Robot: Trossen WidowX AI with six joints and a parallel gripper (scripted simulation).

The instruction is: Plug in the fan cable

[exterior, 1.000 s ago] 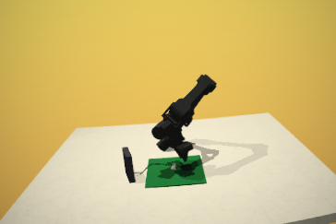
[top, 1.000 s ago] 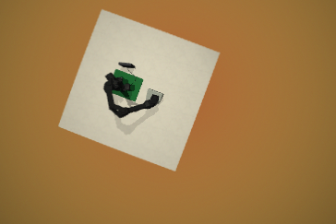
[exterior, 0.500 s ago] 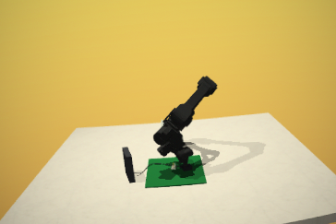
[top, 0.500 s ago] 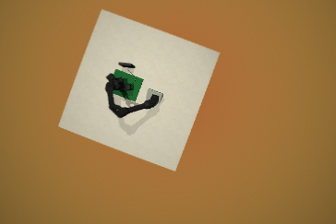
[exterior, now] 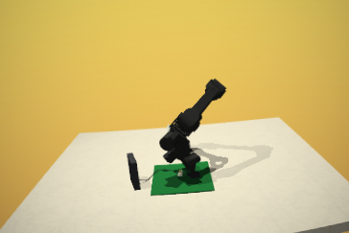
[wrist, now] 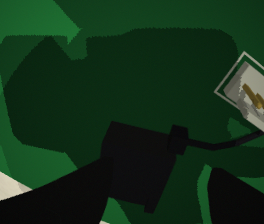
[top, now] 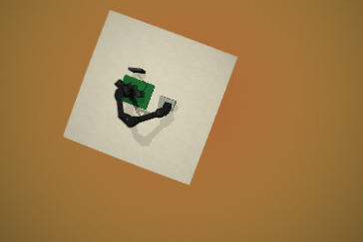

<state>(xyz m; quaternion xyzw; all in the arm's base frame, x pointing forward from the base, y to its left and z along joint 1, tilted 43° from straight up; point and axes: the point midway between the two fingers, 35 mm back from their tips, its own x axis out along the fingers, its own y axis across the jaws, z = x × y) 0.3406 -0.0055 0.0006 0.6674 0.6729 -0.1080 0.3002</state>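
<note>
Right now the fan plug is 1 cm ahead of my gripper tip, 1 cm to the left of it and 1 cm below it. The rest, counted from my gripper tip: four-pin fan header 3 cm behind, 4 cm to the right, 2 cm below; then green board 1 cm behind, 4 cm to the right, 3 cm below; then black fan 1 cm ahead, 22 cm to the right, 4 cm above.
</note>
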